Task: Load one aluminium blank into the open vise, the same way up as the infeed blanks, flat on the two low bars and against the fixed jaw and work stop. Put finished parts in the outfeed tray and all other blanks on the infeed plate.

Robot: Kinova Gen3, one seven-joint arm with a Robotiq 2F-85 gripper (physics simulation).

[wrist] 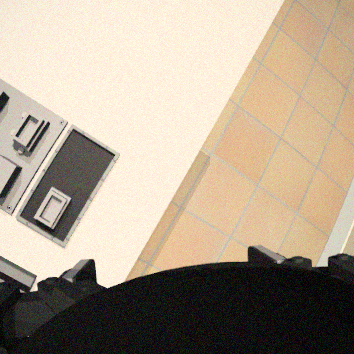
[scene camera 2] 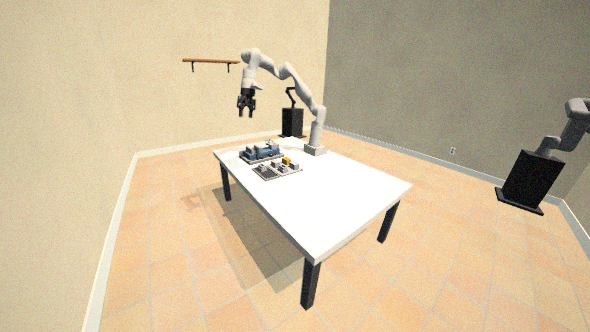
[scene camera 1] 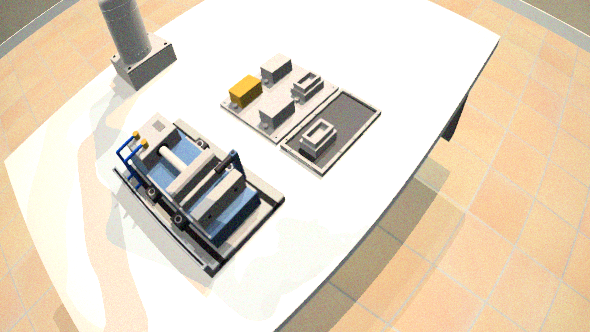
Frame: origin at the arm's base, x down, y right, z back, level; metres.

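Seen in the pictures: gripper, fingertip midpoint: [scene camera 2: 246, 117]; arm's base at its link origin: [scene camera 2: 313, 145] [scene camera 1: 136, 54].
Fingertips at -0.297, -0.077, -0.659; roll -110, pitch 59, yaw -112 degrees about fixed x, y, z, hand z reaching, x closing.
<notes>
Pixels of each thing's top centre, then the offset from my fingertips to it, as dx, dy, dz. "*": a spot on its surface instead.
- vise at its top centre: [scene camera 1: 174, 161] [scene camera 2: 261, 144] +0.261, +0.253, +0.253
- infeed plate at a spot on its surface: [scene camera 1: 250, 115] * +0.352, +0.059, +0.267
- yellow block at its top centre: [scene camera 1: 244, 85] [scene camera 2: 286, 158] +0.316, +0.022, +0.308
- stepped grey part at its top centre: [wrist: 26, 127] [scene camera 1: 307, 78] +0.317, -0.058, +0.208
- similar pocketed part at its top centre: [wrist: 50, 208] [scene camera 1: 318, 130] +0.319, +0.042, +0.116
- dark lever at a spot on its surface: [scene camera 1: 227, 162] * +0.266, +0.202, +0.175
My open gripper [scene camera 2: 245, 116] [wrist: 172, 270] hangs empty, high over the table's vise end, fingers down. The vise [scene camera 1: 220, 195] [scene camera 2: 260, 151] has a gap between its jaws; no blank shows in it, and the low bars are hard to make out. The infeed plate [scene camera 1: 250, 115] bears a grey block [scene camera 1: 276, 68] at the back, another grey block [scene camera 1: 277, 111] [wrist: 5, 172] near the tray, a yellow block [scene camera 1: 245, 91] [scene camera 2: 286, 160], and a stepped grey part [scene camera 1: 307, 87] with its pocket up. A similar pocketed part [scene camera 1: 318, 139] [wrist: 52, 207] stands in the outfeed tray [scene camera 1: 350, 112] [wrist: 82, 165], at the vise-side end.
The robot base [scene camera 1: 145, 62] [scene camera 2: 315, 149] stands on the table behind the vise and plate. Blue-framed yellow-tipped handles [scene camera 1: 131, 150] rise at the vise's outer side. A dark lever [scene camera 1: 227, 162] stands over the jaw gap. A wall shelf [scene camera 2: 211, 61] hangs behind the arm.
</notes>
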